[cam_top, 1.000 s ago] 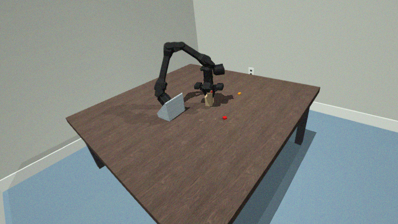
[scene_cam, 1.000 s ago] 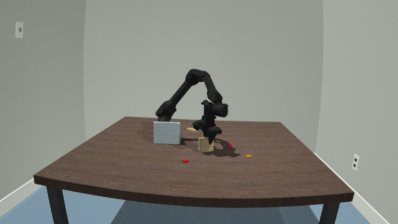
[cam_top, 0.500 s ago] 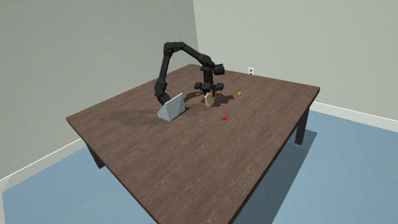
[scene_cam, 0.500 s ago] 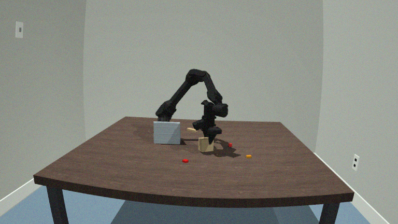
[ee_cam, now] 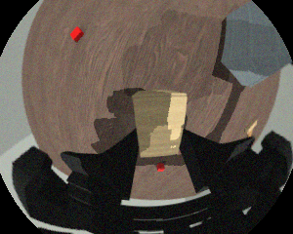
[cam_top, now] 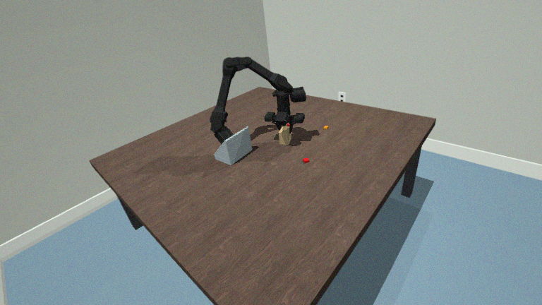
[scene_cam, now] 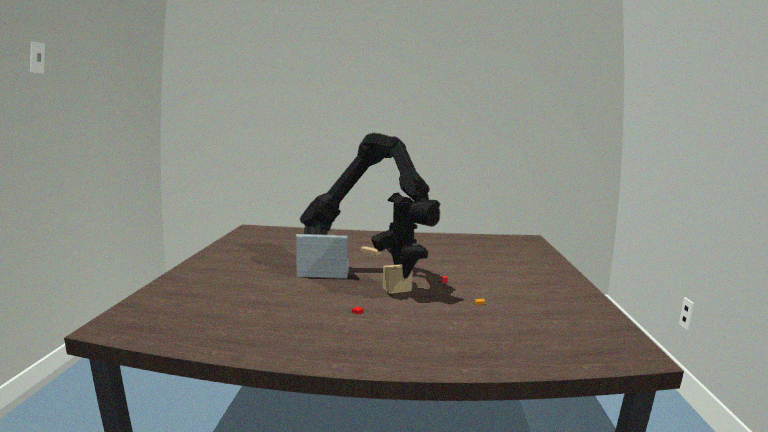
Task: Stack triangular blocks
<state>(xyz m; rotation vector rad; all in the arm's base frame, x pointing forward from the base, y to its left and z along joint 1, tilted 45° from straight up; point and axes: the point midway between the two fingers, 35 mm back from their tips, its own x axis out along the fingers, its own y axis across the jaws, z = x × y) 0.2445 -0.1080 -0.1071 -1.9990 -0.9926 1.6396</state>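
Now: the triangular wooden block 10 mm above my gripper tip. From my gripper tip the other things lie so: small orange cube: 190 mm ahead, 140 mm to the right, 40 mm below; flat tan piece: 400 mm to the left, 50 mm behind, 30 mm below.
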